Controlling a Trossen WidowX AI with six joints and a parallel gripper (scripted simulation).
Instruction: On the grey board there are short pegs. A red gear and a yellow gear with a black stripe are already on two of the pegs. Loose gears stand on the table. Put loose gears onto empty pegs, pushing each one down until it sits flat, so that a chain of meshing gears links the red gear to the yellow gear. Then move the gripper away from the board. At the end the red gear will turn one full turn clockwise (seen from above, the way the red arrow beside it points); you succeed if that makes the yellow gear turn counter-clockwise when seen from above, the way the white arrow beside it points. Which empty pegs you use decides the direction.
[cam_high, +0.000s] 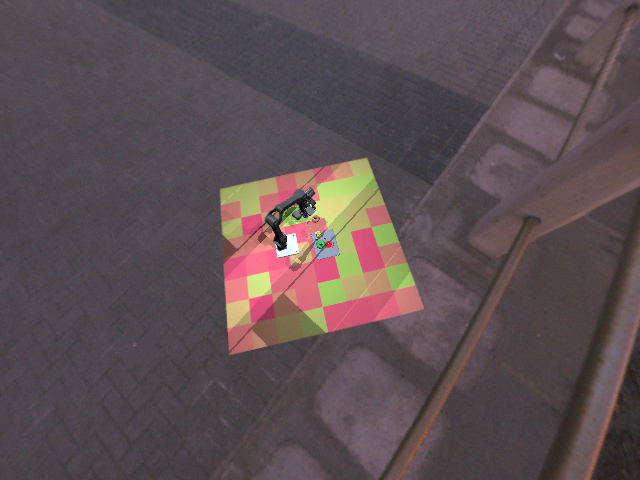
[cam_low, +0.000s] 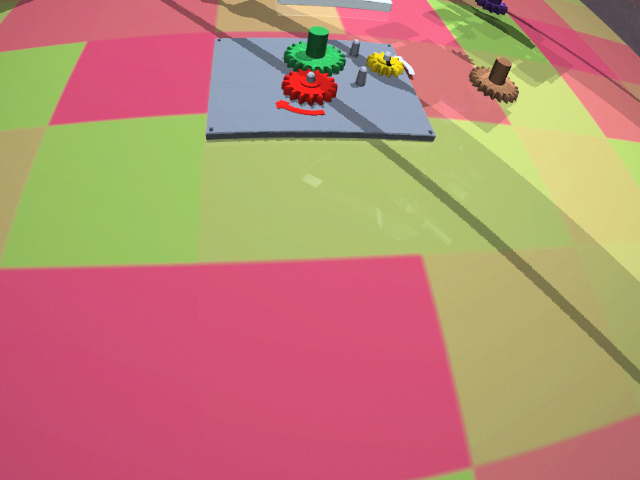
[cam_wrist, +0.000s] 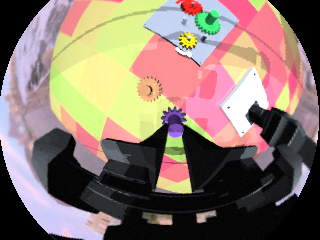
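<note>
Now: gripper tip 5 cm short of the yellow gear, 15 cm to the left of it and 9 cm above it. The rest, counted from my gripper tip: purple gear: 1 cm below; green gear: 4 cm ahead, 23 cm to the right, 8 cm below; brown gear: 7 cm ahead, 1 cm to the right, 9 cm below.
</note>
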